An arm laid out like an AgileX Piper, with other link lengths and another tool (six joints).
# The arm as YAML. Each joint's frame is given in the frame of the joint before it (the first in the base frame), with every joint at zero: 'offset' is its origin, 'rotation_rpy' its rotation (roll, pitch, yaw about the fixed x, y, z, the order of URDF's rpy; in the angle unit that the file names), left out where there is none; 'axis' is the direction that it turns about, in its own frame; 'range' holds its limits. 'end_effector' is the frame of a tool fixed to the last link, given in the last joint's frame.
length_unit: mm
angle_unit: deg
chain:
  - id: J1
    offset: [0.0, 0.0, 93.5]
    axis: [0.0, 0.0, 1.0]
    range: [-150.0, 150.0]
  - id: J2
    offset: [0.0, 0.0, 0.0]
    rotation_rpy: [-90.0, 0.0, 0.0]
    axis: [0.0, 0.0, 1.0]
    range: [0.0, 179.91]
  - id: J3
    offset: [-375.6, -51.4, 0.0]
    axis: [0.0, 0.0, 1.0]
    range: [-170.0, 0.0]
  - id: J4
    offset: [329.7, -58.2, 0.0]
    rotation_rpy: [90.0, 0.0, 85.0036]
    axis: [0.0, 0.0, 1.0]
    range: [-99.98, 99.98]
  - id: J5
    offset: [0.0, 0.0, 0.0]
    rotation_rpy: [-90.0, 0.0, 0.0]
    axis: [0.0, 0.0, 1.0]
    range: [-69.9, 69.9]
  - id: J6
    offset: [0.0, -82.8, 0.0]
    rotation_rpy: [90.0, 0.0, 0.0]
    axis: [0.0, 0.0, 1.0]
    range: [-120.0, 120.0]
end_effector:
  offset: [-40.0, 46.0, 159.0]
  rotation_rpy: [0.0, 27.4, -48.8]
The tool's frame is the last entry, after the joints.
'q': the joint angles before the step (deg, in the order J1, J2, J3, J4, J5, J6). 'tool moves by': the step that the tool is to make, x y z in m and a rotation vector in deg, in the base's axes. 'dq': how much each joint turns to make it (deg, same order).
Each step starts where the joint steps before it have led.
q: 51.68, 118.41, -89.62, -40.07, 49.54, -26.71
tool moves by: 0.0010, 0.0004, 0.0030, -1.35, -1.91, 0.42
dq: 0.84, 0.00, 0.01, -2.87, 0.79, 1.41
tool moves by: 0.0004, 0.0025, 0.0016, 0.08, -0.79, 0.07
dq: 0.35, 0.01, -0.01, -1.02, -0.05, 0.95
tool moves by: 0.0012, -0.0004, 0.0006, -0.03, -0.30, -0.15
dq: 0.00, 0.00, 0.00, -0.41, 0.06, 0.37
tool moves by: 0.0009, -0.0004, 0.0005, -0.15, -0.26, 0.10
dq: 0.00, -0.01, 0.01, -0.35, -0.01, 0.07
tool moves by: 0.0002, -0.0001, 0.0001, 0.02, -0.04, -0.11
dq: 0.00, 0.01, -0.01, -0.06, 0.05, 0.13
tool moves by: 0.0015, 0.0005, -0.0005, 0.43, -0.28, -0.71
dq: 0.01, 0.12, 0.02, -0.43, -0.01, 1.18
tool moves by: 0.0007, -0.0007, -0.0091, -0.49, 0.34, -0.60
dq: 0.00, 0.88, -0.02, -0.25, 0.21, 0.75
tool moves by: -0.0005, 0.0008, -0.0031, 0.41, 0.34, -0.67
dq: -0.01, 0.26, 0.01, 0.30, -0.01, 0.70
